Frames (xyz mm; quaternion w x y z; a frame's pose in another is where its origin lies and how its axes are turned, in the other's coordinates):
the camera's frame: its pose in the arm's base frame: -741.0 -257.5 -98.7 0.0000 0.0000 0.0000 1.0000
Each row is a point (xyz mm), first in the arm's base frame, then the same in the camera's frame.
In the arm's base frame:
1: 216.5 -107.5 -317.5
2: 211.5 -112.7 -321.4
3: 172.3 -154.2 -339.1
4: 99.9 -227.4 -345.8
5: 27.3 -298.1 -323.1
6: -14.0 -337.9 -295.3
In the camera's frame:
1: -957.5 -150.0 -218.8
2: -952.5 -144.8 -222.7
3: -913.3 -103.3 -240.4
4: -840.9 -30.1 -247.1
5: -768.3 40.6 -224.4
6: -727.0 80.4 -196.6

